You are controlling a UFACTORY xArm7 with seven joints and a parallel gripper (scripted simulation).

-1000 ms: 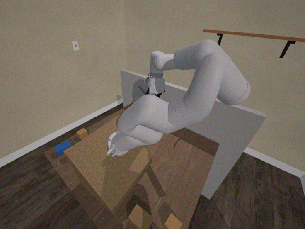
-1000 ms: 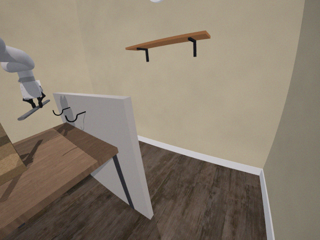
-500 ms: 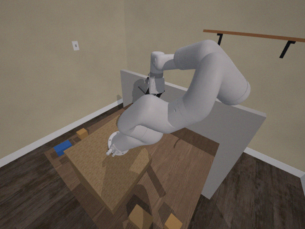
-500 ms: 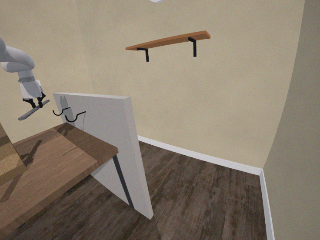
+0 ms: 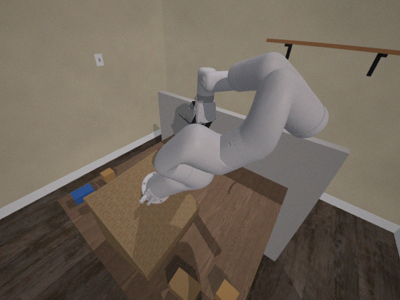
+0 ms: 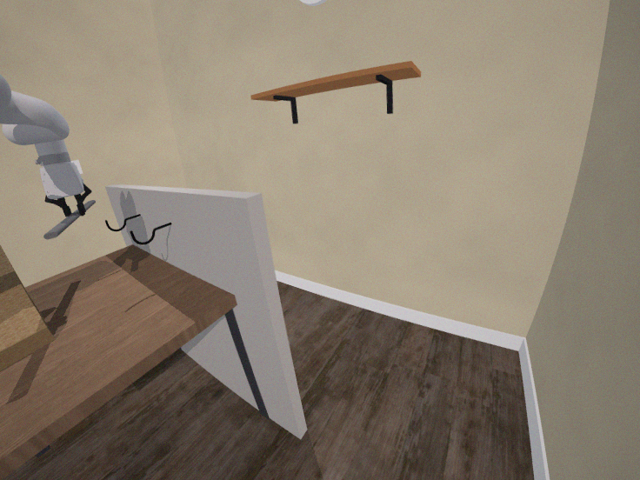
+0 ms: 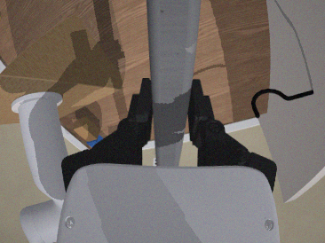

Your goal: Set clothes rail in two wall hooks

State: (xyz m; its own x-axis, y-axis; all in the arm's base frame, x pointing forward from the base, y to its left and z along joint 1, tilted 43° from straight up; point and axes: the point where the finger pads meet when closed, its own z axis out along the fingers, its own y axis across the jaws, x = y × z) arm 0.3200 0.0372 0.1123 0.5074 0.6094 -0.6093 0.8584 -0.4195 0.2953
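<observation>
Now: the grey clothes rail 1 cm below my hand. Round my hand: white wall panel 53 cm below, 26 cm ahead, 4 cm to the right.
</observation>
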